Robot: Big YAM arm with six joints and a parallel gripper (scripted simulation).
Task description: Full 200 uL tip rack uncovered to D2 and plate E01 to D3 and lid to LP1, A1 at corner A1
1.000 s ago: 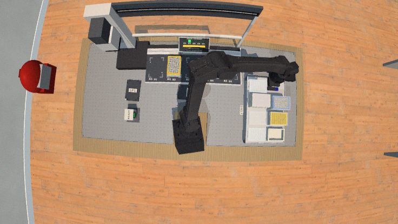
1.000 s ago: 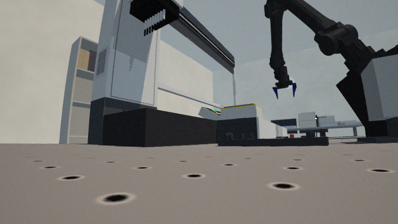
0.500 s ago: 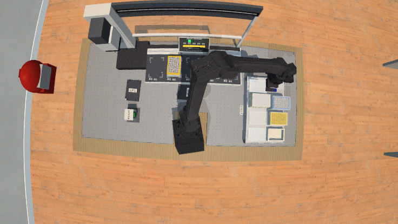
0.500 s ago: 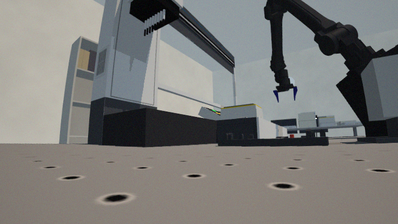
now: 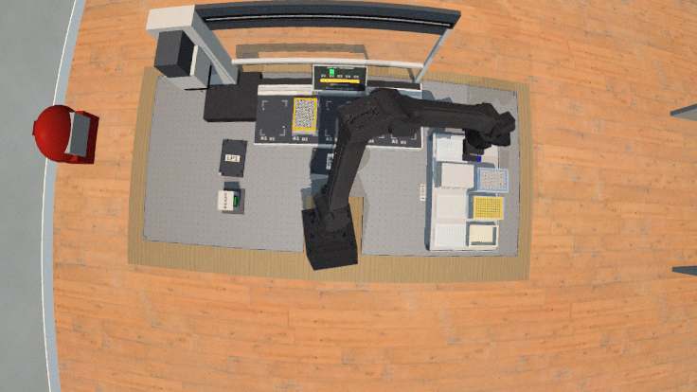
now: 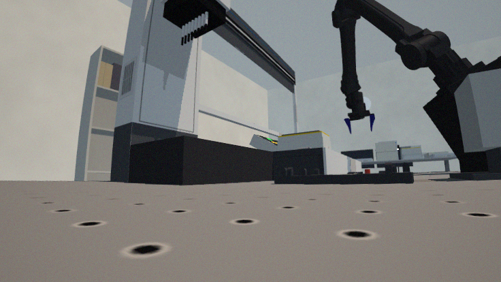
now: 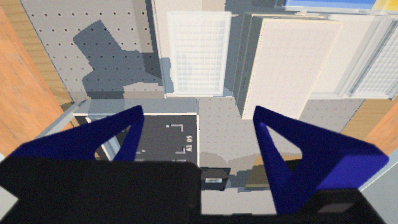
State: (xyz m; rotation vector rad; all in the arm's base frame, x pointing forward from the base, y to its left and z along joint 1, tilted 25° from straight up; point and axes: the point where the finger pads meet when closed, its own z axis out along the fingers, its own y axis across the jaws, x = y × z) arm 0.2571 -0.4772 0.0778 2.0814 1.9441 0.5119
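The clear plate lid lies 14 cm below my hand. The rest, counted from my hand: shelf: 17 cm behind, 16 cm below, 6 cm to the right; white sealed block: 10 cm behind, 9 cm below, 1 cm to the left; sample plate: 15 cm below.
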